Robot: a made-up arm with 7 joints.
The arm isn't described. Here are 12 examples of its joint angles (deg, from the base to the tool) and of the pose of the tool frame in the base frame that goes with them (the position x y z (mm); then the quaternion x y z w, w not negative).
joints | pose
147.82 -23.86 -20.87 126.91 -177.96 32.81 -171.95 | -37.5 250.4 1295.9 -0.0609 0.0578 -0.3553 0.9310
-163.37 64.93 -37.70 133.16 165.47 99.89 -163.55 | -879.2 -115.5 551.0 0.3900 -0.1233 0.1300 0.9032
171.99 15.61 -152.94 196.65 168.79 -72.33 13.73 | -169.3 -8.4 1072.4 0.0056 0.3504 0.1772 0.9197
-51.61 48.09 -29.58 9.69 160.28 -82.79 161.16 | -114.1 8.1 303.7 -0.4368 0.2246 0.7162 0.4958
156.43 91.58 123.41 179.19 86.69 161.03 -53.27 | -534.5 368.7 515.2 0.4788 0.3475 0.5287 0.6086
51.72 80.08 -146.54 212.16 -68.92 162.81 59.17 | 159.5 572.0 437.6 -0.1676 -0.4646 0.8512 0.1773
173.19 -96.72 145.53 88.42 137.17 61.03 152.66 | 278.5 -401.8 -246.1 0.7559 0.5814 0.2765 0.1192
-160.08 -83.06 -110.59 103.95 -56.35 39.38 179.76 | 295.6 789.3 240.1 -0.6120 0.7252 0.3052 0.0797
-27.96 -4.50 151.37 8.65 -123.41 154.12 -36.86 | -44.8 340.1 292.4 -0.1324 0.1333 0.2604 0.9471
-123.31 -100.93 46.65 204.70 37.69 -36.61 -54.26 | 9.3 693.2 108.8 -0.4298 0.7022 0.5653 0.0514
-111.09 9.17 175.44 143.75 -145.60 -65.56 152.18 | 20.7 271.0 1050.5 -0.4106 -0.5614 -0.5378 0.4765
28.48 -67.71 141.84 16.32 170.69 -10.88 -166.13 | 169.0 248.1 163.1 0.0834 0.8416 0.3393 0.4118
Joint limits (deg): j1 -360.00..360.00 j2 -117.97..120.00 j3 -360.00..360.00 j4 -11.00..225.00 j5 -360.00..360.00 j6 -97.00..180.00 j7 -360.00..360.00
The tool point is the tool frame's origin. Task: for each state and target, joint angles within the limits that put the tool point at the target. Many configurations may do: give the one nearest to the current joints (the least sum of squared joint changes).
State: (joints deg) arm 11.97 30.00 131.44 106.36 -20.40 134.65 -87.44
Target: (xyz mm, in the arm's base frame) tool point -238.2 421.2 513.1
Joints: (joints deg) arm 10.61 17.62 118.94 72.52 -20.05 130.61 -87.44
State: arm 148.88 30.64 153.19 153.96 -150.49 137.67 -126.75
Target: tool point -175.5 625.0 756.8
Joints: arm 113.77 44.24 142.21 180.26 -159.39 142.32 -126.75
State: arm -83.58 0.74 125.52 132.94 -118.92 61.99 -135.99
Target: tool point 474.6 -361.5 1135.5
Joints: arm -80.79 35.16 106.34 136.14 -120.50 59.06 -135.99
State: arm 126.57 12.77 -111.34 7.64 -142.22 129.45 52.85
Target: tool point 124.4 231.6 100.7
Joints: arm 150.65 -16.27 -91.58 -7.35 -155.78 114.92 52.85
